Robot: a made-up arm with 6 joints. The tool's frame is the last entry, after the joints.
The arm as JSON. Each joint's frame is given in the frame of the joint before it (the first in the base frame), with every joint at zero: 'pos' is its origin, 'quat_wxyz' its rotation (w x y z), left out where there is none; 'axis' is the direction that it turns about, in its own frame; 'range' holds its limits. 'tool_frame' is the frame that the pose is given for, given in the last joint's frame.
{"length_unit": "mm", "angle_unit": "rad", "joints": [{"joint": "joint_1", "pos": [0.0, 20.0, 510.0], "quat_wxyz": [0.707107, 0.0, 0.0, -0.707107], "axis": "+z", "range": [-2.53, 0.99]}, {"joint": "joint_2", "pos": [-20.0, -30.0, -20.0], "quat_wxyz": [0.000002, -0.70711, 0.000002, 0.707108], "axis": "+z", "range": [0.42, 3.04]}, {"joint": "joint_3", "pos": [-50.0, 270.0, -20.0], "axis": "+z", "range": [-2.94, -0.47]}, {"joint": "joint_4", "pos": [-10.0, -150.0, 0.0], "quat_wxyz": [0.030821, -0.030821, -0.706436, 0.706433], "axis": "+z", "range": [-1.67, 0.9]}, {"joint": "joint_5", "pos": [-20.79, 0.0, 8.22], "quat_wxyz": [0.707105, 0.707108, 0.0, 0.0], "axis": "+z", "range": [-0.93, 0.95]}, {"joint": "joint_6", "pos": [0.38, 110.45, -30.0], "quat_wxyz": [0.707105, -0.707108, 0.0, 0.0], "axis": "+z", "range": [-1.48, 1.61]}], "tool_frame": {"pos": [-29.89, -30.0, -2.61], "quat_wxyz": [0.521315, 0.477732, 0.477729, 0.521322]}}
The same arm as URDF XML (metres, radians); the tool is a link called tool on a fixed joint. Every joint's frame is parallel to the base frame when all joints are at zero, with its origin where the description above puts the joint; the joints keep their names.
<robot name="arm">
<joint name="tool_joint" type="fixed"><parent link="link6"/><child link="tool"/><origin xyz="0 0.03 -0.03" rpy="0 0 -1.5708"/></joint>
<joint name="joint_6" type="revolute"><parent link="link5"/><child link="link6"/><origin xyz="0.11 -0.03 0.01" rpy="0 0 0"/><axis xyz="0.9962 0 0.0871"/><limit lower="-1.48" upper="1.61"/></joint>
<joint name="joint_5" type="revolute"><parent link="link4"/><child link="link5"/><origin xyz="0.01 0 -0.02" rpy="0 0 0"/><axis xyz="0 1 0"/><limit lower="-0.93" upper="0.95"/></joint>
<joint name="joint_4" type="revolute"><parent link="link3"/><child link="link4"/><origin xyz="0.15 0 0.01" rpy="0 0 0"/><axis xyz="0.9962 0 0.0871"/><limit lower="-1.67" upper="0.9"/></joint>
<joint name="joint_3" type="revolute"><parent link="link2"/><child link="link3"/><origin xyz="-0.27 -0.02 0.05" rpy="0 0 0"/><axis xyz="0 1 0"/><limit lower="-2.94" upper="-0.47"/></joint>
<joint name="joint_2" type="revolute"><parent link="link1"/><child link="link2"/><origin xyz="-0.03 0.02 -0.02" rpy="0 0 0"/><axis xyz="0 1 0"/><limit lower="0.42" upper="3.04"/></joint>
<joint name="joint_1" type="revolute"><parent link="base"/><child link="link1"/><origin xyz="0 0.02 0.51" rpy="0 0 0"/><axis xyz="0 0 1"/><limit lower="-2.53" upper="0.99"/></joint>
<link name="base"/>
<link name="link1"/>
<link name="link2"/>
<link name="link3"/>
<link name="link4"/>
<link name="link5"/>
<link name="link6"/>
<link name="tool"/>
</robot>

